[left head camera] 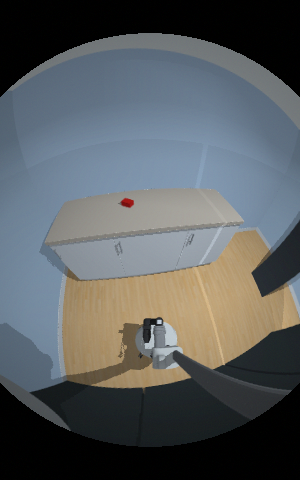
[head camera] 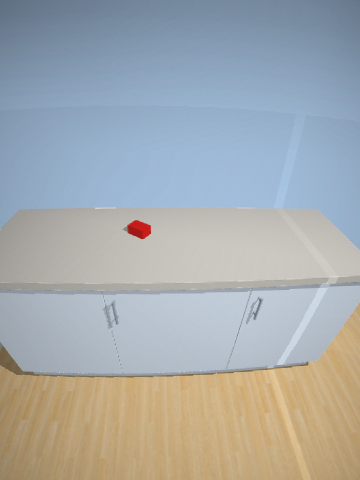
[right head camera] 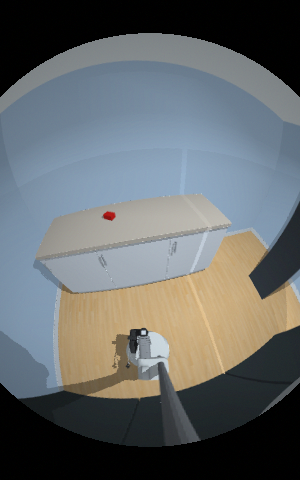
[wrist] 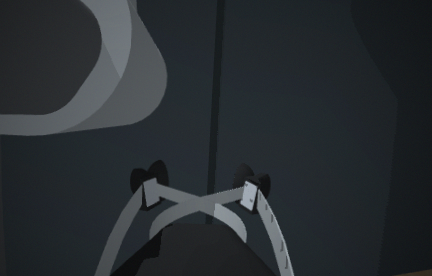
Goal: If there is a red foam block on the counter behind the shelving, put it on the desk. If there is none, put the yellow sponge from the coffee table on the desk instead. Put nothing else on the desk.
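Places are measured from the robot's base along level axes (x up, y back, z right), in centimetres.
Pixels of known places: gripper, fingertip midpoint: [left head camera: 145, 358] [right head camera: 133, 368] [wrist: 201, 178].
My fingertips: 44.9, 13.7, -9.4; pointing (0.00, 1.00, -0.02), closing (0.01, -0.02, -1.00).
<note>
For each thing: its top centre in the pictures, then the offset to it from my fingertips, as dx, dy, dz. "spot": a spot on its surface instead. Level surfaces: height alone.
- red foam block, middle of its top: [head camera: 139, 225] [left head camera: 126, 200] [right head camera: 108, 213] +47.9, -118.5, -16.1
- beige counter, its level: dx +43.4
- dark panel, surface spot: [right head camera: 277, 270] spot: +4.0, -57.4, +172.5
- Wooden floor, its level: dx -47.6
A red foam block [head camera: 139, 229] [left head camera: 127, 203] [right head camera: 109, 216] lies on the beige counter [head camera: 200, 255] [left head camera: 170, 212] [right head camera: 150, 220], left of its middle and toward the wall side. My gripper [wrist: 201, 178] is open, with its two fingertips well apart and nothing between them in the wrist view. It faces a dark panel there, away from the counter. In the two side head views the arm and wrist are drawn in over the base, a stretch of floor away from the counter. The desk, the coffee table and the yellow sponge do not show.
The counter stands on white cabinets [head camera: 175, 330] with handles, against a blue wall [head camera: 150, 160]. Dark shelving panels [left head camera: 105, 410] [right head camera: 85, 420] stand close behind the base. Another dark panel [left head camera: 280, 265] [right head camera: 277, 270] stands at the right. Wooden floor [head camera: 165, 420] lies before the cabinets.
</note>
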